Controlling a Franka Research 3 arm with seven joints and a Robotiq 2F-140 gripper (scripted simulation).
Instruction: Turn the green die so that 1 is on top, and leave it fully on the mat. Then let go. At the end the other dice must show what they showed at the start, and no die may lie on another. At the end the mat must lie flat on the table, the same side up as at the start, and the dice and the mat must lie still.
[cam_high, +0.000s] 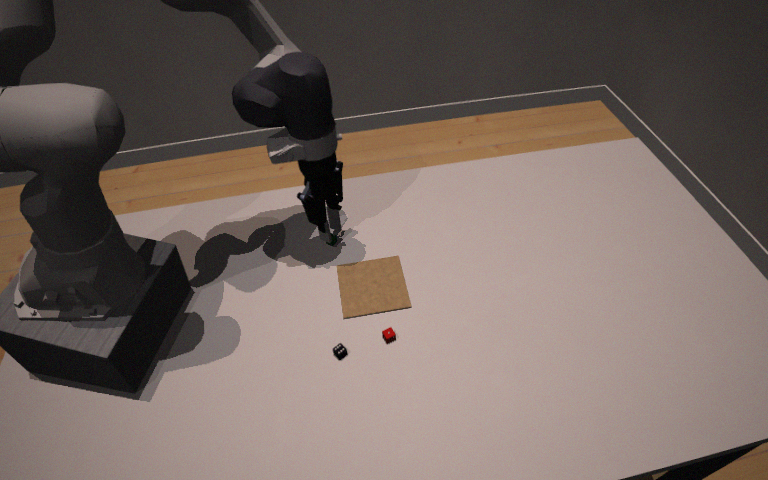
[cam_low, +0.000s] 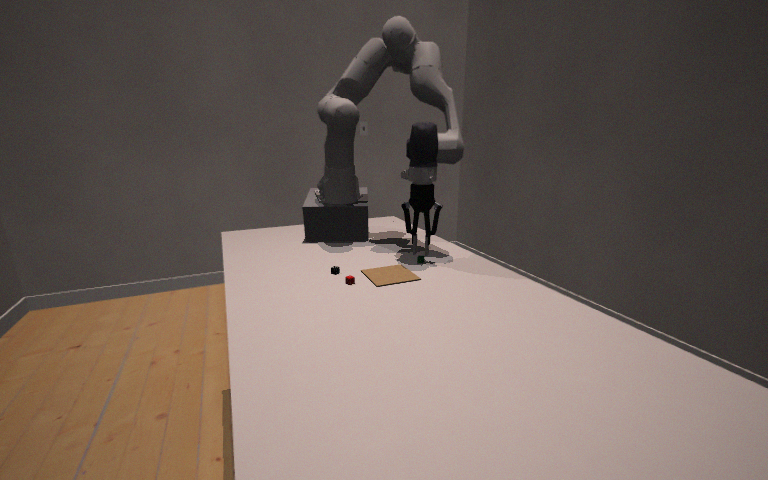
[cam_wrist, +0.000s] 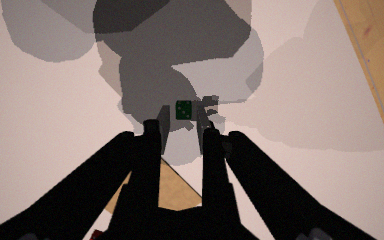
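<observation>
Right now my hand is 5 cm above the green die. From my hand the other things lie so: tan mat 15 cm to the right, 6 cm below, 6 cm ahead; then black die 29 cm to the right, 5 cm below, 4 cm behind; then red die 28 cm to the right, 6 cm ahead, 5 cm below.
</observation>
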